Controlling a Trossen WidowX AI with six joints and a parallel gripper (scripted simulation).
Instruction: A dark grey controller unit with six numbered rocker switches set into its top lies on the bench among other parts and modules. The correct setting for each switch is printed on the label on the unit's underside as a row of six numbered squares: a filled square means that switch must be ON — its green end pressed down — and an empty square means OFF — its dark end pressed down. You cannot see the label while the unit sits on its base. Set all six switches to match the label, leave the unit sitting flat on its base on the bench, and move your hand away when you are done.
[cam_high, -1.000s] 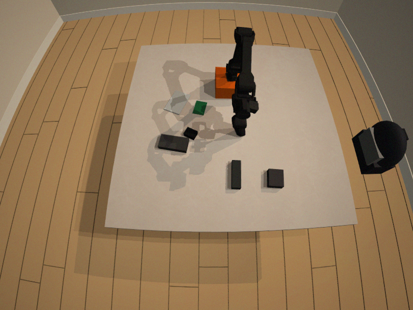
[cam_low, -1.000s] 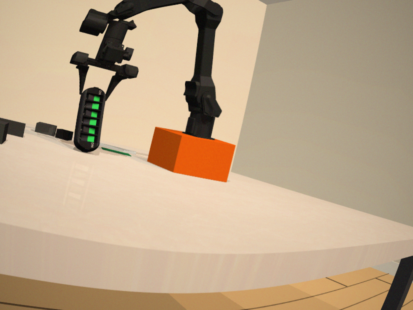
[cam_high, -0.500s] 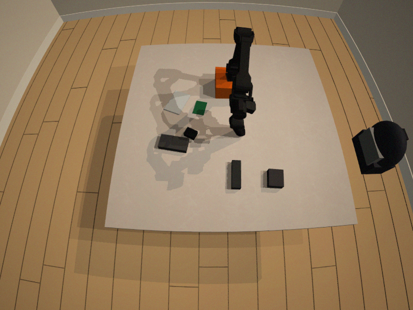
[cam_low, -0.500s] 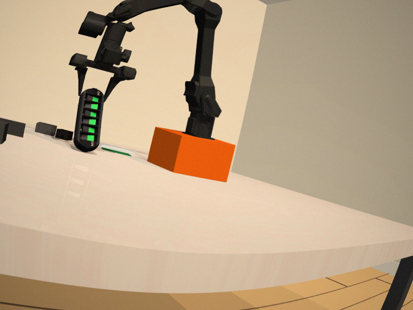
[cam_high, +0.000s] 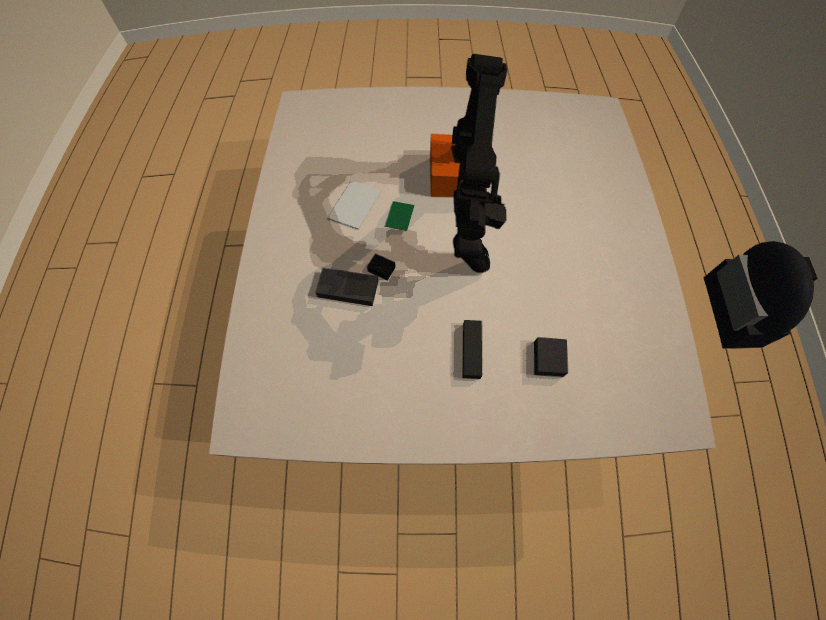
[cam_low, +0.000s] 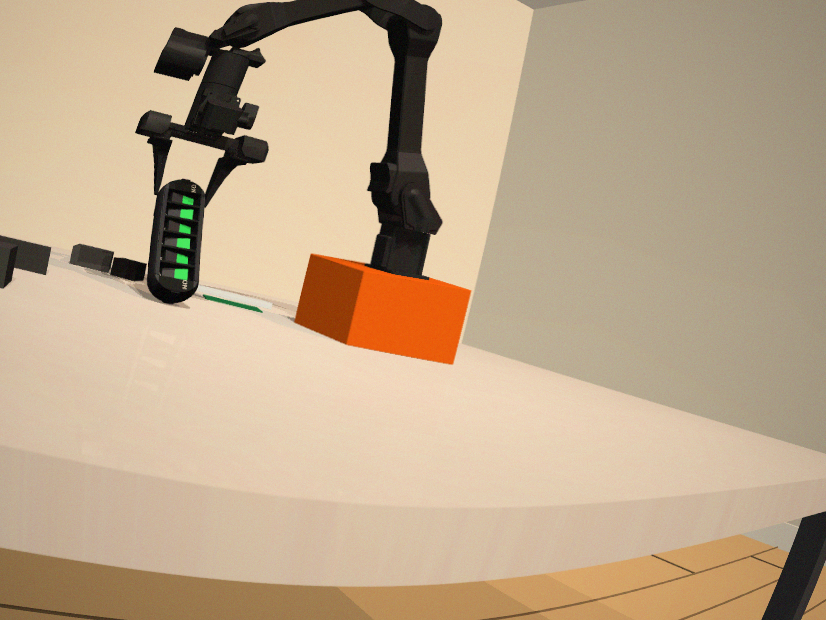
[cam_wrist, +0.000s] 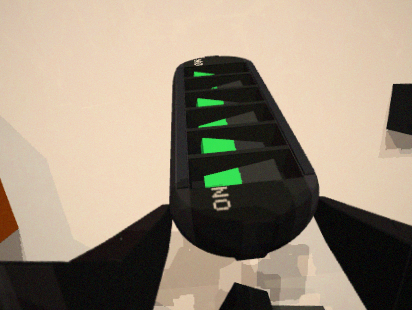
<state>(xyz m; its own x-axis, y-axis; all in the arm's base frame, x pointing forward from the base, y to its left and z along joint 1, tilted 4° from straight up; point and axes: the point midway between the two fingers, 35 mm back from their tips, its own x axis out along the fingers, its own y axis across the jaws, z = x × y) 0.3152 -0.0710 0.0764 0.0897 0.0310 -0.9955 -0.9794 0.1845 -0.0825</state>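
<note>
My gripper tip is now 210 mm to the left of the black cube, 110 mm above it and 20 mm past it. Round my gripper tip: black bar (250 mm ahead, 110 mm below, 10 mm to the right); flat grey box (310 mm to the right, 110 mm below, 30 mm ahead); green card (190 mm behind, 140 mm to the right, 120 mm below).
</note>
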